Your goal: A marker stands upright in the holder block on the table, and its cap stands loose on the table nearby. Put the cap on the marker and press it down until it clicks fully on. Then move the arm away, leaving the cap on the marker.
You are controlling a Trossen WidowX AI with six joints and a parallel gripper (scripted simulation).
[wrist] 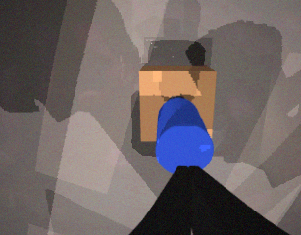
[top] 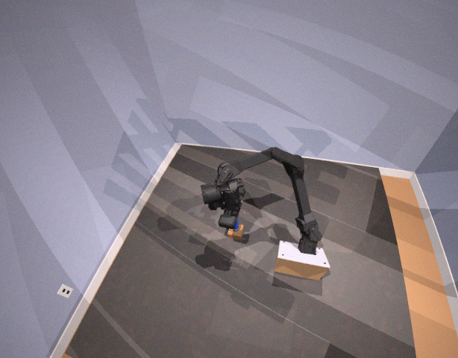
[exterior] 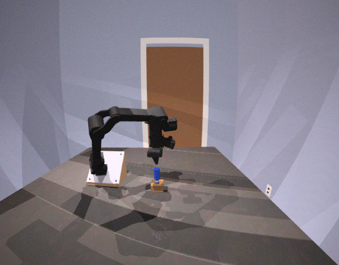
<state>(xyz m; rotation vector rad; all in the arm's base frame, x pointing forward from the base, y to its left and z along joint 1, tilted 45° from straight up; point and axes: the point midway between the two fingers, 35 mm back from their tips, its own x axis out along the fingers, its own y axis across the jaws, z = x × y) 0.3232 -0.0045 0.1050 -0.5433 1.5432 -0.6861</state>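
The blue cap is 50 mm below my gripper tip. The rest, counted from my gripper tip: holder block 120 mm below.
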